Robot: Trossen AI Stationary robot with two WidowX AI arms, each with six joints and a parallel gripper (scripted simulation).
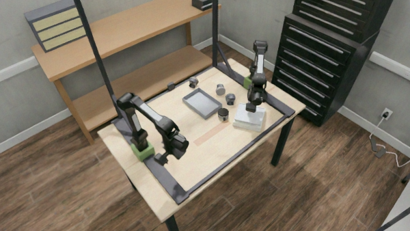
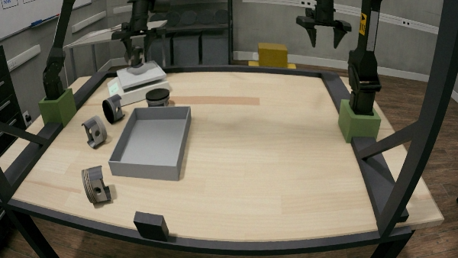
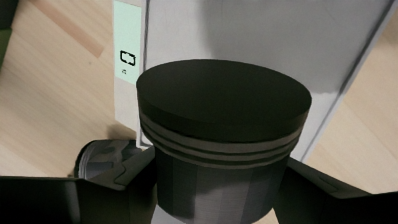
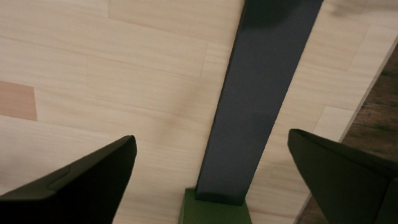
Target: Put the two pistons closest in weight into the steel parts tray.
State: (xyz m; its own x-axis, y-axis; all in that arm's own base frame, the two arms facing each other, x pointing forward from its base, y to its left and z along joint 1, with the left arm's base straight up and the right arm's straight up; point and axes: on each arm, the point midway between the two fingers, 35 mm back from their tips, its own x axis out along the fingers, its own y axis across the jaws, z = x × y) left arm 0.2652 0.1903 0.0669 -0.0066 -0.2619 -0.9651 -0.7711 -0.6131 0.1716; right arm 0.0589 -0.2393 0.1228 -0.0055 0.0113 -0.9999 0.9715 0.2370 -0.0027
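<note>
The grey pan lies 1 cm ahead of my left hand, 1 cm to the left of it and 11 cm below it. The rest, counted from my left hand: white scale (1 cm to the left, 12 cm below); steel parts tray (30 cm behind, 14 cm to the right, 15 cm below).
</note>
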